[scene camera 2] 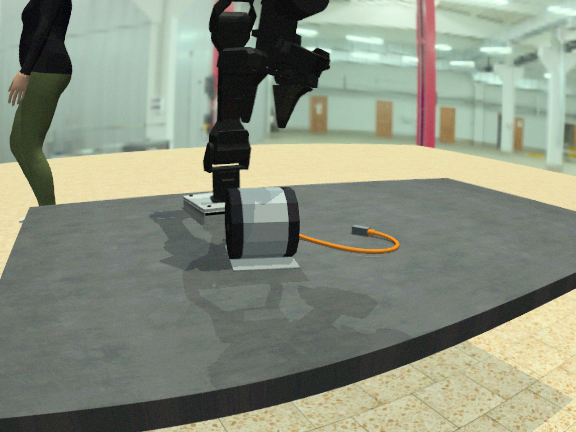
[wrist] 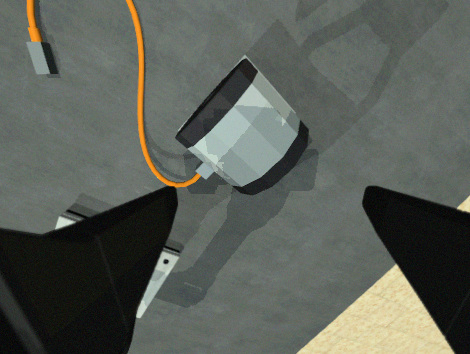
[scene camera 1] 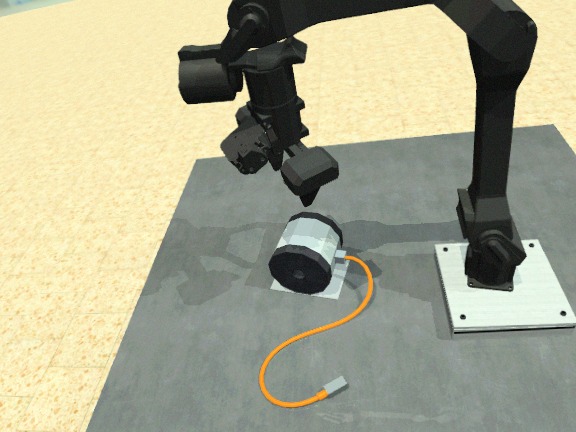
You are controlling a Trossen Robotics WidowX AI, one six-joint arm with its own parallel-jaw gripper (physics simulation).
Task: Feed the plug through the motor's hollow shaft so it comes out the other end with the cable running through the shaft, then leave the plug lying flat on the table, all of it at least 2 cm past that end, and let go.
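Pixels of known places: gripper, fingertip midpoint: (scene camera 2: 264, 125) (wrist: 269, 195); arm's base, link origin: (scene camera 1: 489, 273).
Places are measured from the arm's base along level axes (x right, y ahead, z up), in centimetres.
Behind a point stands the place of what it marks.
Note:
The motor (scene camera 1: 311, 232) {y 27.1, x -1.1, z 7.1 cm} (scene camera 2: 265, 220) {y 33.5, x -0.8, z 3.7 cm} (wrist: 250, 135) {y 29.3, x -1.5, z 7.2 cm} is a light grey drum with black end caps, lying on its side on a pale base. The shaft opening (scene camera 1: 298, 274) {y 29.2, x -5.0, z 1.2 cm} shows at the centre of its near cap in scene camera 1. An orange cable (scene camera 1: 371, 285) {y 17.4, x -4.7, z 0.0 cm} (scene camera 2: 345, 248) {y 28.5, x -14.9, z -2.7 cm} (wrist: 141, 90) {y 24.0, x -11.9, z -2.5 cm} leaves a small block on the motor's side and curves over the table, outside the shaft. The grey plug (scene camera 1: 335, 385) {y 19.8, x -21.3, z -1.7 cm} (scene camera 2: 360, 230) {y 20.5, x -20.9, z -2.2 cm} (wrist: 38, 57) {y 20.0, x -21.3, z -1.7 cm} at its end lies on the table, apart from the motor. My gripper (scene camera 1: 292, 186) {y 28.6, x -1.5, z 16.4 cm} (scene camera 2: 265, 123) {y 28.6, x -1.5, z 16.4 cm} (wrist: 269, 195) {y 28.6, x -1.5, z 16.4 cm} is open and empty, above the motor's far end in scene camera 1.
The arm's white base plate (scene camera 1: 525, 312) {y -4.6, x -6.8, z 0.1 cm} (scene camera 2: 192, 201) {y -1.3, x 7.1, z -0.5 cm} (wrist: 150, 295) {y -1.4, x 6.8, z -0.3 cm} stands on the dark table (scene camera 1: 400, 370) {y 11.7, x -16.8, z -3.1 cm} (scene camera 2: 125, 325) {y 50.1, x 18.3, z -3.1 cm}, right of the motor in scene camera 1. The table's edge shows at the lower right in the wrist view. A person (scene camera 2: 47, 95) stands beyond the table.

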